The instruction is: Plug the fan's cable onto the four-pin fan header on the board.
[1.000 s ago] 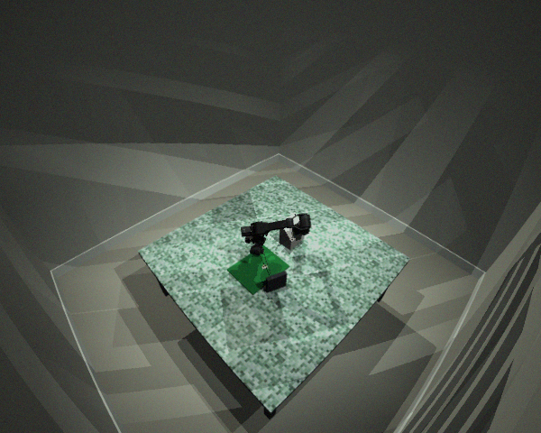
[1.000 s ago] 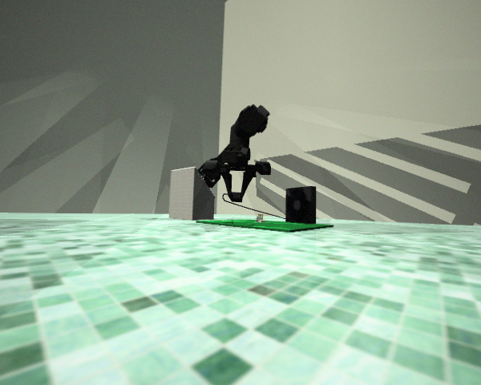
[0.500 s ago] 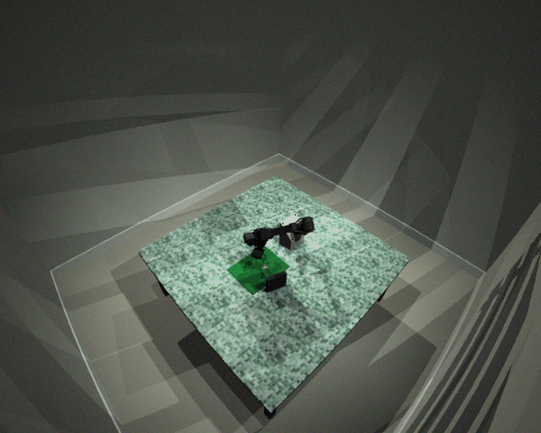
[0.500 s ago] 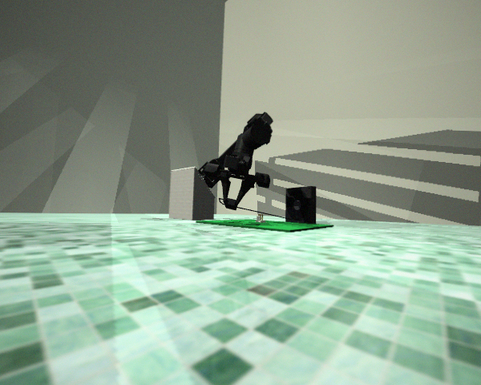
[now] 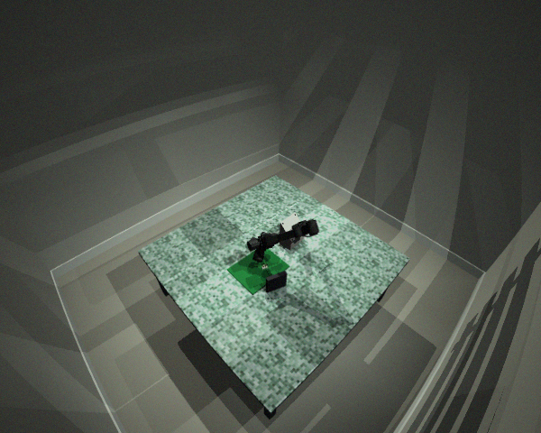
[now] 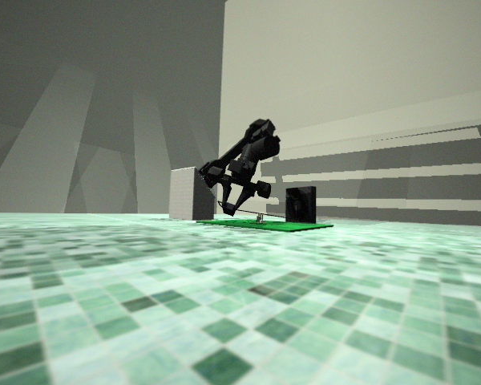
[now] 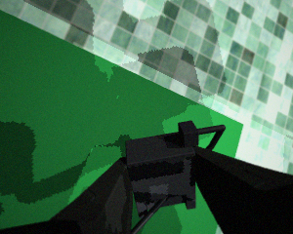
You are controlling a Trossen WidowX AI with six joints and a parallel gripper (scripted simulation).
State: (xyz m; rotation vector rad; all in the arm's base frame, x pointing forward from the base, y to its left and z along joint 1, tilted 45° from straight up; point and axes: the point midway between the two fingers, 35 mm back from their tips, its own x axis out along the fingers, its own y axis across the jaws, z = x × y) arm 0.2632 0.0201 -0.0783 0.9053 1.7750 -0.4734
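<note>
Now: the header key 90 mm to the left of my gripper tip, 30 mm below it and 30 mm ahead of it. Also, from my gripper tip: white four-pin fan header: 100 mm to the left, 40 mm below, 40 mm ahead; then green board: 70 mm to the left, 70 mm ahead, 50 mm below; then black plug: 10 mm to the left, 10 mm behind.
</note>
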